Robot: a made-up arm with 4 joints. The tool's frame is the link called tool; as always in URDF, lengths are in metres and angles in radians. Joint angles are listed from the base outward. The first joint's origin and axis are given. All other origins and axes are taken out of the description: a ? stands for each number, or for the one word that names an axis. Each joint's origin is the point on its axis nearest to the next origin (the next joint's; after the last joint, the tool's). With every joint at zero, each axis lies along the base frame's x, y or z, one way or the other. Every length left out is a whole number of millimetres.
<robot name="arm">
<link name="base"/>
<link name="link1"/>
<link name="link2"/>
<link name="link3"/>
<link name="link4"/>
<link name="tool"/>
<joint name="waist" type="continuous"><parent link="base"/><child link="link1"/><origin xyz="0.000 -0.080 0.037" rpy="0.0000 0.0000 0.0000"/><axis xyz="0 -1 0"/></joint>
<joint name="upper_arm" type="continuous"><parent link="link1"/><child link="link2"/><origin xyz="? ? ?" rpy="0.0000 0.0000 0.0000"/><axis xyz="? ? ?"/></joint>
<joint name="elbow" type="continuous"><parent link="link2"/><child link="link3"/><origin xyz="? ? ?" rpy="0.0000 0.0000 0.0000"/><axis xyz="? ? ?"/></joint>
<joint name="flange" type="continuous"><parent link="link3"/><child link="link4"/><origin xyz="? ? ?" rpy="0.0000 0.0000 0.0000"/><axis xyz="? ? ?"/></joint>
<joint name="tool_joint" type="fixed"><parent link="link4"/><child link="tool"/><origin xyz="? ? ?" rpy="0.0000 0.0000 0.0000"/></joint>
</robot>
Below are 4 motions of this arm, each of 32 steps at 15 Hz.
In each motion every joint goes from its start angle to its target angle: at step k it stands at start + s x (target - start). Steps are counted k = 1, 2, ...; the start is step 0. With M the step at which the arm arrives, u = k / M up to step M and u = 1 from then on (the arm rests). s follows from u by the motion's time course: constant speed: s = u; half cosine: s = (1 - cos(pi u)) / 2; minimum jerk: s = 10 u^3 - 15 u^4 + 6 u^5.
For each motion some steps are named. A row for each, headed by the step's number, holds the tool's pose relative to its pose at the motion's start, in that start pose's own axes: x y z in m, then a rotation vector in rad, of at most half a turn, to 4 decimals.
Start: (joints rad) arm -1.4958 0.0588 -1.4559 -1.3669
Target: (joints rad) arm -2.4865 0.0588 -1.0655 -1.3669
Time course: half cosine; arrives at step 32
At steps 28, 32:
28: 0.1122 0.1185 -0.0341 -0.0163 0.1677 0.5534
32: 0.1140 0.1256 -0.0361 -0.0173 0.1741 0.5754

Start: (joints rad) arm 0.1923 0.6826 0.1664 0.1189
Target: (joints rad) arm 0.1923 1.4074 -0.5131 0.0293
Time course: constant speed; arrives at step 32
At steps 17, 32:
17: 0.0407 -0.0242 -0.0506 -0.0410 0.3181 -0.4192
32: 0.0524 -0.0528 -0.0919 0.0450 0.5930 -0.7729

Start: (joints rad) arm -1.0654 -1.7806 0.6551 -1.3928
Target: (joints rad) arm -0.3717 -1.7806 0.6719 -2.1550
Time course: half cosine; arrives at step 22
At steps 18, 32:
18: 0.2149 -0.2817 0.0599 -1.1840 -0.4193 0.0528
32: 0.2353 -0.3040 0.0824 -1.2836 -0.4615 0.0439

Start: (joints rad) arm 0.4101 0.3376 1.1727 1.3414
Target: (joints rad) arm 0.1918 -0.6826 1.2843 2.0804
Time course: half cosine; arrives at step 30
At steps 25, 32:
25: 0.0509 -0.3158 0.2443 1.5841 0.3001 -0.1576
32: 0.0535 -0.3512 0.2432 1.7002 0.3087 -0.1786

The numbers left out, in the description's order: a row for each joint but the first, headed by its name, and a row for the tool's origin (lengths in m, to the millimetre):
upper_arm: xyz 0.317 0.000 0.039, axis 0 0 -1
elbow: xyz -0.081 -0.103 0.000, axis 0 -1 0
flange: xyz 0.101 0.000 0.076, axis 1 0 0
tool: xyz 0.000 0.192 -0.047

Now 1 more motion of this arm.
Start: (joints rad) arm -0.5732 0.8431 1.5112 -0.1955
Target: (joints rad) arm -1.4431 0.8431 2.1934 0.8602
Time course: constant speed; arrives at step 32
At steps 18, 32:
18: -0.1725 0.0052 0.1281 0.6351 -0.0175 0.3705
32: -0.2735 -0.1029 0.2297 1.1975 0.1332 0.6462

